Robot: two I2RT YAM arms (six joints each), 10 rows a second.
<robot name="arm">
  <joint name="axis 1" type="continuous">
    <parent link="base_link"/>
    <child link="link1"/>
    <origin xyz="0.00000 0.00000 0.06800" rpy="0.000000 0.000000 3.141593"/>
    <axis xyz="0 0 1"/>
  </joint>
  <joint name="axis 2" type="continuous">
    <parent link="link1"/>
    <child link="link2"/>
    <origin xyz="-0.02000 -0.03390 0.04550" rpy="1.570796 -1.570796 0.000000"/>
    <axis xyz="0 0 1"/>
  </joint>
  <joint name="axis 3" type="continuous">
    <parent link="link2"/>
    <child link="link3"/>
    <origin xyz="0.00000 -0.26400 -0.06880" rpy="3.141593 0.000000 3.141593"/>
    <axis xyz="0 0 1"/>
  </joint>
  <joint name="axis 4" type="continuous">
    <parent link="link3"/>
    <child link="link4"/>
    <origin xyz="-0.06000 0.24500 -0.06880" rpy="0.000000 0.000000 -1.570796"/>
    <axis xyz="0 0 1"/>
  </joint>
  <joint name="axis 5" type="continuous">
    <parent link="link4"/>
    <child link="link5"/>
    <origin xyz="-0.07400 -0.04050 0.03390" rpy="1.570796 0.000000 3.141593"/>
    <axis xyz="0 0 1"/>
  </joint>
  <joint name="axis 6" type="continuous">
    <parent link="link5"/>
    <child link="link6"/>
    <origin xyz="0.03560 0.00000 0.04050" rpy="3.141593 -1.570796 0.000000"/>
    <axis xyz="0 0 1"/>
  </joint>
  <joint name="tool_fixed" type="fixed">
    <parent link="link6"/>
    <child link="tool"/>
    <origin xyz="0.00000 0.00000 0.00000" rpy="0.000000 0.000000 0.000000"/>
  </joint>
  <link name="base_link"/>
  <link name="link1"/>
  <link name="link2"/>
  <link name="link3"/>
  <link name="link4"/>
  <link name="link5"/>
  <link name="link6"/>
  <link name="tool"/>
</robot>
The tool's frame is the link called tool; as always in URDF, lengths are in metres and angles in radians. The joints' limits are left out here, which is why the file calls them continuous.
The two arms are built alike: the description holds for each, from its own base.
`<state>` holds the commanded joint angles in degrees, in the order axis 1, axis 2, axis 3, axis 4, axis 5, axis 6, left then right.
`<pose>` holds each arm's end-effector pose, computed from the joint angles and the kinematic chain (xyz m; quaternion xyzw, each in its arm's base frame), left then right.
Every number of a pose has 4 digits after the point. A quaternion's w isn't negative.
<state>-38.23 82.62 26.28 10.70 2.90 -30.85 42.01 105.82 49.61 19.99 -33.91 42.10</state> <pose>0.1940 -0.1551 0.1263 0.0691 0.9232 -0.2333 0.2976 0.2554 0.2568 0.1361 -0.1312 0.8532 0.4829 0.1470</pose>
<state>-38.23 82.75 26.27 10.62 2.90 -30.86 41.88 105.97 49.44 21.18 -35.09 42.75</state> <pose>0.1939 -0.1551 0.1256 0.0690 0.9239 -0.2323 0.2961 0.2558 0.2568 0.1364 -0.1319 0.8481 0.4927 0.1434</pose>
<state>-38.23 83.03 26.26 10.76 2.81 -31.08 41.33 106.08 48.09 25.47 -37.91 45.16</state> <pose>0.1941 -0.1552 0.1247 0.0670 0.9246 -0.2316 0.2951 0.2558 0.2541 0.1363 -0.1284 0.8340 0.5190 0.1361</pose>
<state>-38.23 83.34 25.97 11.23 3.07 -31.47 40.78 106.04 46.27 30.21 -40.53 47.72</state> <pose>0.1936 -0.1549 0.1228 0.0647 0.9251 -0.2337 0.2922 0.2545 0.2501 0.1359 -0.1249 0.8197 0.5439 0.1294</pose>
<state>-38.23 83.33 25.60 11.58 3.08 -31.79 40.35 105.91 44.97 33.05 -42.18 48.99</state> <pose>0.1927 -0.1542 0.1216 0.0621 0.9253 -0.2346 0.2914 0.2532 0.2465 0.1354 -0.1249 0.8110 0.5576 0.1256</pose>
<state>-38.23 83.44 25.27 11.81 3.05 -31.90 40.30 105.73 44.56 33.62 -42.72 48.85</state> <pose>0.1918 -0.1535 0.1200 0.0611 0.9261 -0.2337 0.2899 0.2521 0.2455 0.1356 -0.1289 0.8083 0.5607 0.1253</pose>
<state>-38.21 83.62 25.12 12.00 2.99 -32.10 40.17 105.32 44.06 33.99 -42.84 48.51</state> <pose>0.1916 -0.1532 0.1189 0.0591 0.9267 -0.2331 0.2889 0.2512 0.2437 0.1363 -0.1318 0.8066 0.5617 0.1286</pose>
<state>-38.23 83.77 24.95 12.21 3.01 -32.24 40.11 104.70 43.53 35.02 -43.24 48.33</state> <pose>0.1911 -0.1529 0.1178 0.0582 0.9271 -0.2331 0.2878 0.2500 0.2425 0.1391 -0.1378 0.8010 0.5670 0.1342</pose>
